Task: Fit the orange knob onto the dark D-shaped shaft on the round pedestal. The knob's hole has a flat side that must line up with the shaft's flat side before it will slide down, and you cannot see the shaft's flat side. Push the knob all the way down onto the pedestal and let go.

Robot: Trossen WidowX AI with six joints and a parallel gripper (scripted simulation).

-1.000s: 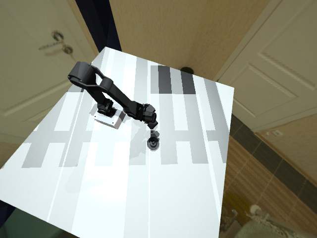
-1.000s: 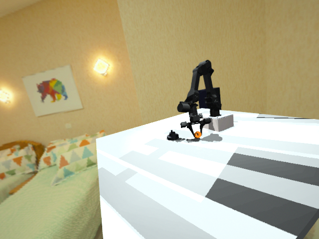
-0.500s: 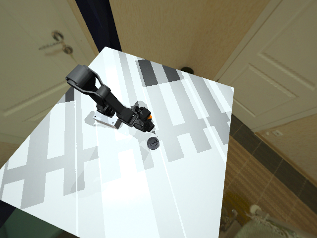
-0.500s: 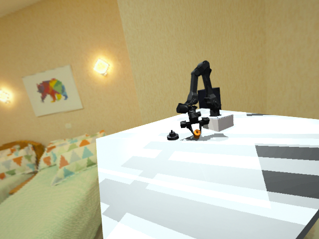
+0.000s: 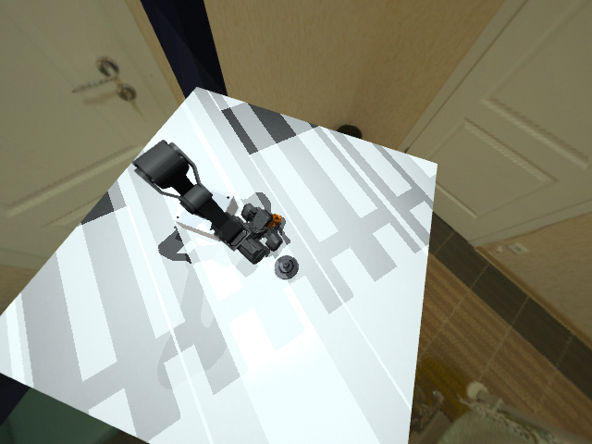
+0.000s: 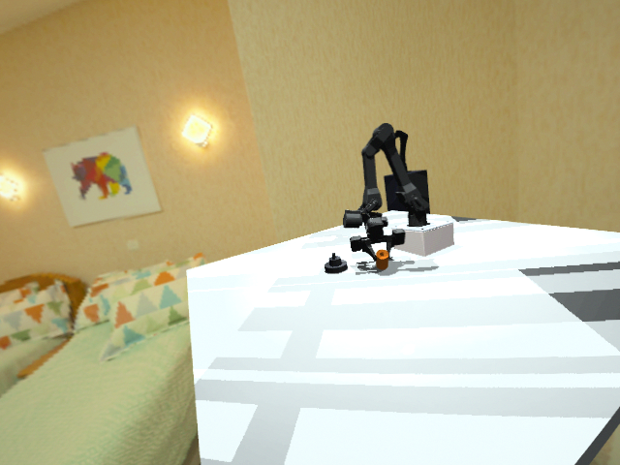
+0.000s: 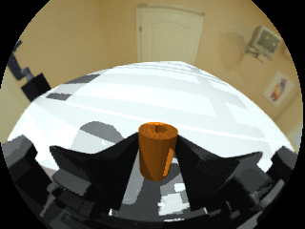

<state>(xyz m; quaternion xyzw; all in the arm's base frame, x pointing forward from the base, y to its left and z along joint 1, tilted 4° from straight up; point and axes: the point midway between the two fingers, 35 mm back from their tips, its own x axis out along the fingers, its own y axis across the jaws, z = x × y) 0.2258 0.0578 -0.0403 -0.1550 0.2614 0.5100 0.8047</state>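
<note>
Right now my gripper tip is 10 cm short of the dark round pedestal, 15 cm to the left of it and 1 cm above it. Also, from my gripper tip: orange knob (1 cm behind, 1 cm to the right, 1 cm below).
</note>
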